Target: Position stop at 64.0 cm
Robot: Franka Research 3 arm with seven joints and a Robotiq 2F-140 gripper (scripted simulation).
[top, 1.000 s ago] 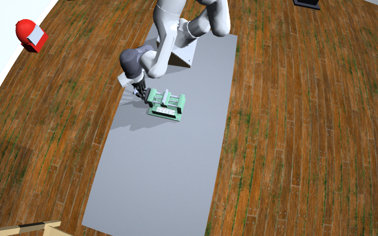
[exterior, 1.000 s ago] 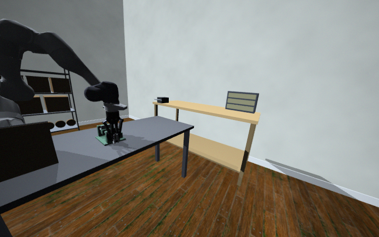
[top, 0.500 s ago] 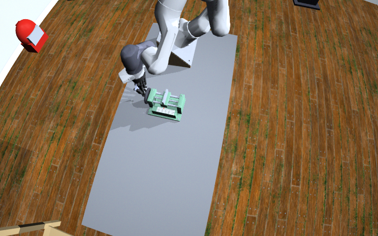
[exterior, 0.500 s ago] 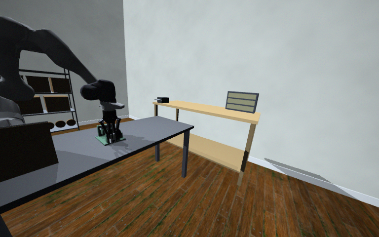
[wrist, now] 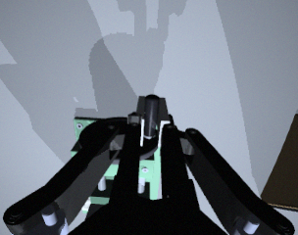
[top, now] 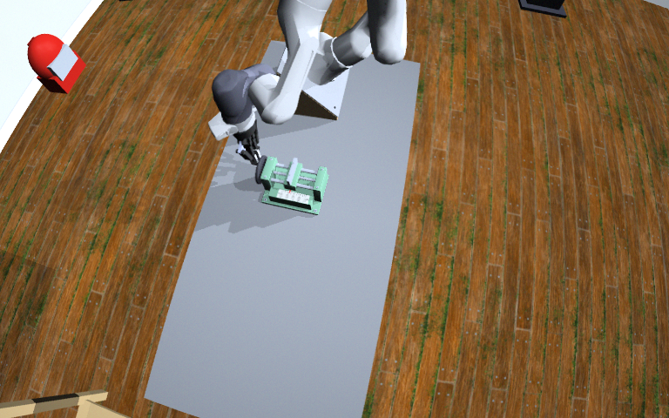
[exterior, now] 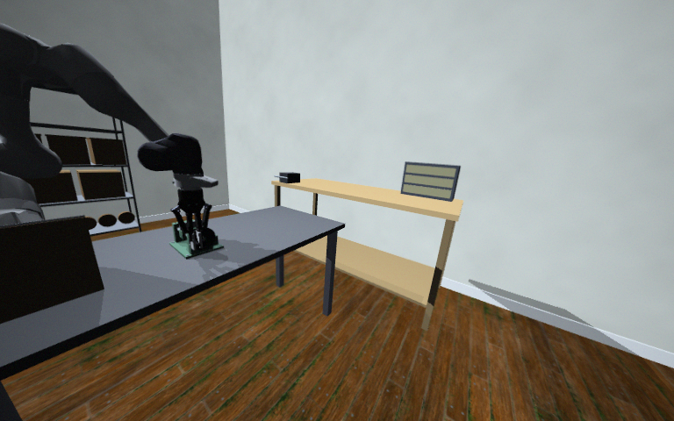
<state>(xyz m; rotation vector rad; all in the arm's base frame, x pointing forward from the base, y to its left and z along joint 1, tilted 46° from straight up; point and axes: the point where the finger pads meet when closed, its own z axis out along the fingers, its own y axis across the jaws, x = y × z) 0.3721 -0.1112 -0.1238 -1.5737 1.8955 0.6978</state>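
The dark handwheel is 20 mm to the left of my hand, 20 mm below it and 10 mm ahead of it. Also, from my hand: stop carriage 140 mm to the left, 70 mm ahead.
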